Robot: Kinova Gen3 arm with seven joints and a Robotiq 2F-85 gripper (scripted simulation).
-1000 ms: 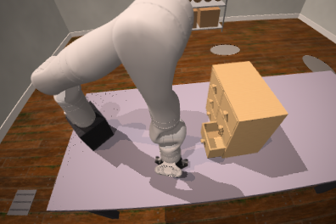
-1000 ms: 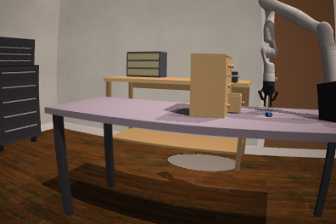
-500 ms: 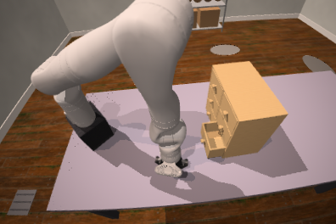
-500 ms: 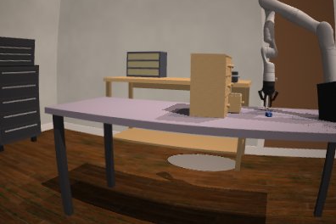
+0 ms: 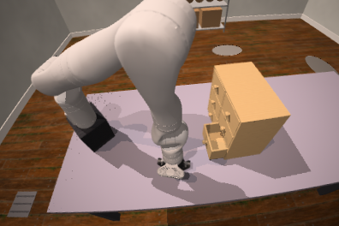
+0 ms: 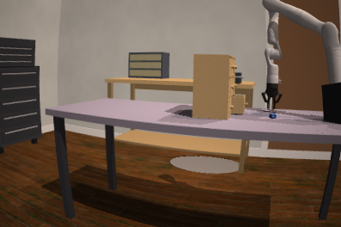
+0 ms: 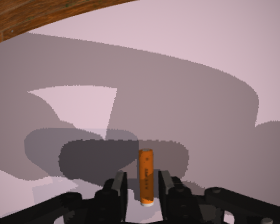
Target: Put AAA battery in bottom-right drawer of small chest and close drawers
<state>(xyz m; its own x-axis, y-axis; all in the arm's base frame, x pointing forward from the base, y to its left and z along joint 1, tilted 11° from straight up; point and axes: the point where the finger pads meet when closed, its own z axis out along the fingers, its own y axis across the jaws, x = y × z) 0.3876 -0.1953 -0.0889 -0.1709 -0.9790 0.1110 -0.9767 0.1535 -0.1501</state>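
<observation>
My hand is 30 mm above the AAA battery. From my hand the other things lie so: small blue object (200 mm to the left, 20 mm below, 20 mm behind).
</observation>
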